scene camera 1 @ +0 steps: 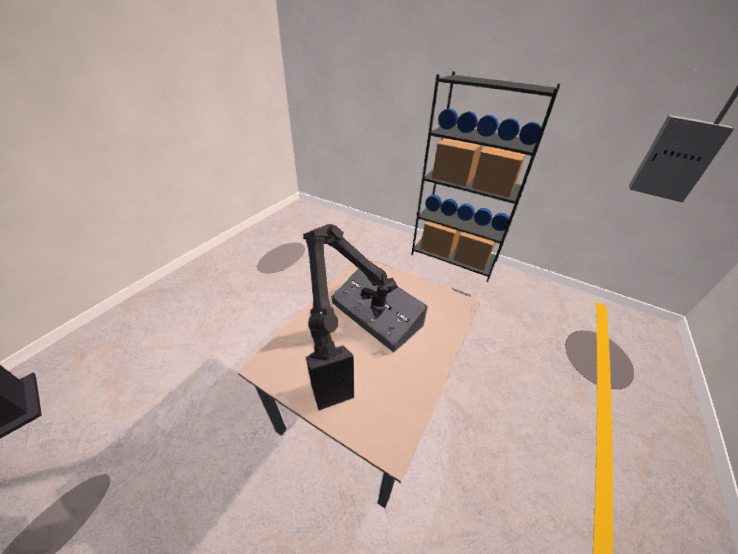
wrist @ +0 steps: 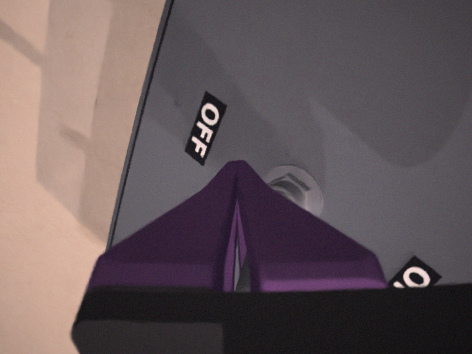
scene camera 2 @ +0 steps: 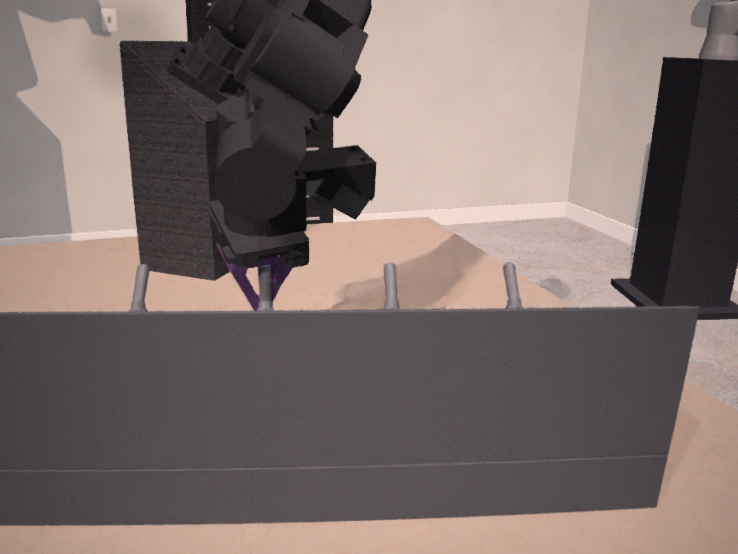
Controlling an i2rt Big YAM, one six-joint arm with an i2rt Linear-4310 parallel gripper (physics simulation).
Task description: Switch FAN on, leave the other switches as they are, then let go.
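Where they show: gripper, between the fingertips: [scene camera 1: 375, 318] [wrist: 236, 176] [scene camera 2: 261, 310]; arm's base, origin of its link: [scene camera 1: 326, 355] [scene camera 2: 206, 83].
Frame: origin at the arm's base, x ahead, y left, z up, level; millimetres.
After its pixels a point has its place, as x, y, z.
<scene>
The dark grey switch box [scene camera 1: 412, 329] {509, -77, -204} [scene camera 2: 357, 387] {626, 190, -161} [wrist: 375, 75] {440, 161, -184} stands on the table. In scene camera 2 several levers rise behind its edge: one at the left [scene camera 2: 140, 287] {426, -4, -163}, one at the gripper [scene camera 2: 265, 289] {418, 108, -191} and two to the right. My gripper [scene camera 1: 376, 316] {418, 108, -191} [scene camera 2: 257, 308] {418, 108, -191} [wrist: 236, 176] {418, 108, -191} is shut and empty. Its purple fingertips are low beside the lever there, at the box top. In the wrist view they are beside the switch's round nut [wrist: 304, 194] {439, 120, -180}, between it and the OFF label [wrist: 206, 128] {401, 116, -200}. The ON label [wrist: 415, 274] {478, 119, -167} is partly covered. The fingers hide most of the lever. The FAN name is not readable.
The box is at the far part of the table [scene camera 1: 417, 405] {227, -338, -275}, with the arm's black base block [scene camera 1: 331, 381] {-38, -71, -70} at the near side. Other levers stand on both sides of the gripper. A shelf rack [scene camera 1: 497, 84] stands by the wall beyond the table.
</scene>
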